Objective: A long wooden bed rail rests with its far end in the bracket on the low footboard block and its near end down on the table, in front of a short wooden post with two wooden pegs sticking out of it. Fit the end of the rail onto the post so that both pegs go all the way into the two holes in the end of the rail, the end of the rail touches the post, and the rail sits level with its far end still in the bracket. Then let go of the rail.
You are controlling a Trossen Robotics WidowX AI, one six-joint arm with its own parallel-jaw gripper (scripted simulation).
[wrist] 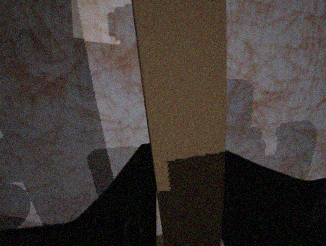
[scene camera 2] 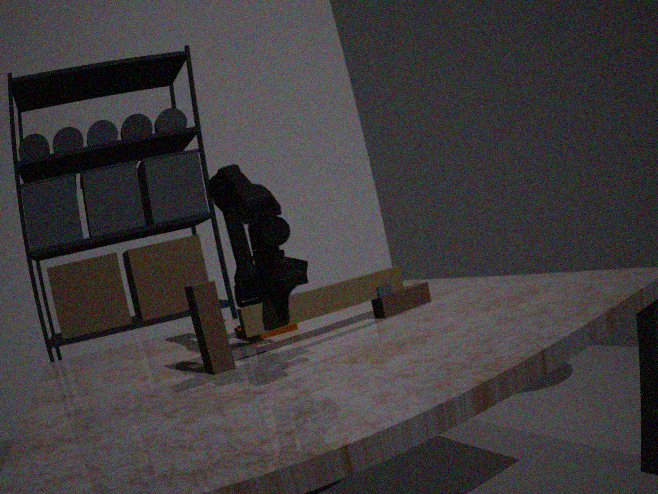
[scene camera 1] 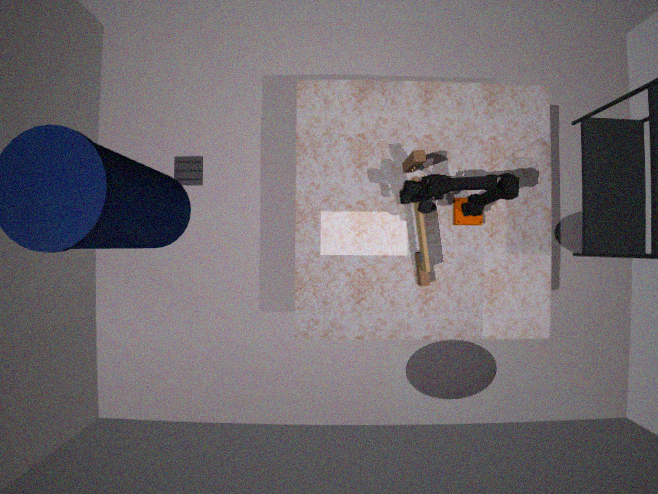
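Observation:
The gripper [scene camera 2: 281, 320] is visible in the scene, and the wrist view catches the gripper [wrist: 169, 148] too. A wooden bed rail [scene camera 2: 261, 318] can be seen as well, with the wrist view also showing the rail [wrist: 182, 58].

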